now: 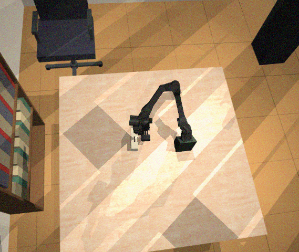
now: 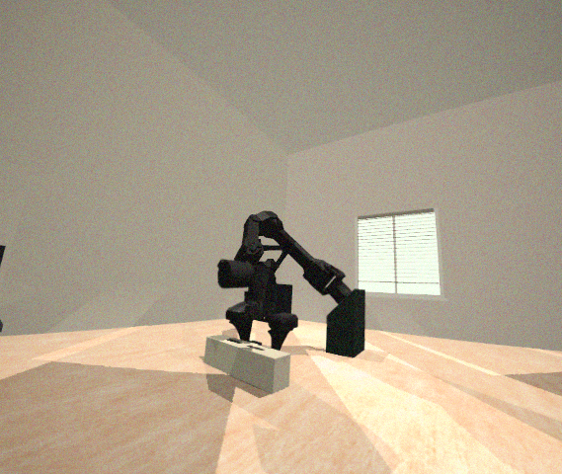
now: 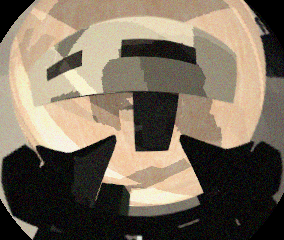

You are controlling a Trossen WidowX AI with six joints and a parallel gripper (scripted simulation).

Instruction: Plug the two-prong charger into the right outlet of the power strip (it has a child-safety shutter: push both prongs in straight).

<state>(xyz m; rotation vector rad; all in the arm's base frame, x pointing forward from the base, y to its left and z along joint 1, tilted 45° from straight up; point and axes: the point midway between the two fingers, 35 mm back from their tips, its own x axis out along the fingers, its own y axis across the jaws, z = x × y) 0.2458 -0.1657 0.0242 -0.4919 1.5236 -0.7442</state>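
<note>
My gripper tip is now 5 cm short of the dark charger, 1 cm to the left of it and 1 cm below it.
</note>
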